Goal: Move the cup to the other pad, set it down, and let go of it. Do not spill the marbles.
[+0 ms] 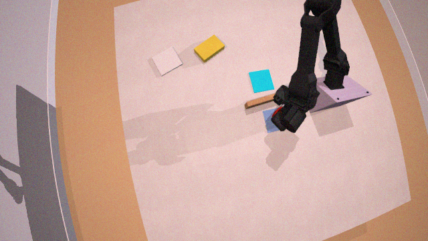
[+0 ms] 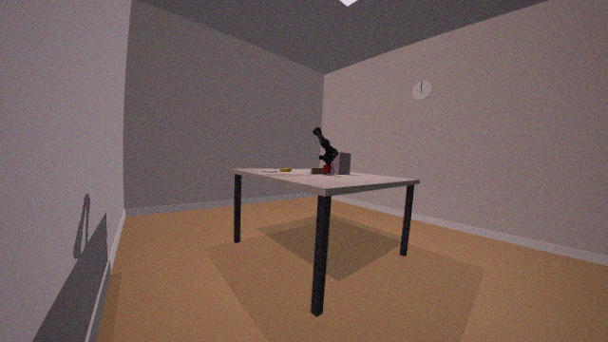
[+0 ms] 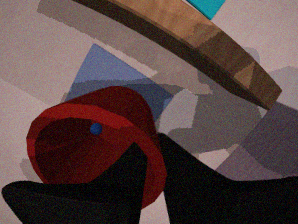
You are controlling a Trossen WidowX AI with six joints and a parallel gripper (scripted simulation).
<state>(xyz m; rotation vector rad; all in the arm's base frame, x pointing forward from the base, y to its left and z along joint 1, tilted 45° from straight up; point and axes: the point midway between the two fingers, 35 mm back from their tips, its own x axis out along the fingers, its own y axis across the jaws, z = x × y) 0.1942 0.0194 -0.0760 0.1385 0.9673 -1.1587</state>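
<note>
The cyan pad lies 150 mm to the right of my gripper tip, 60 mm below it and 60 mm ahead of it. Also, from my gripper tip: red cup 30 mm ahead, 20 mm to the left; blue pad 60 mm below, 30 mm ahead, 20 mm to the left; wooden bar 70 mm to the right, 50 mm ahead, 30 mm below.
</note>
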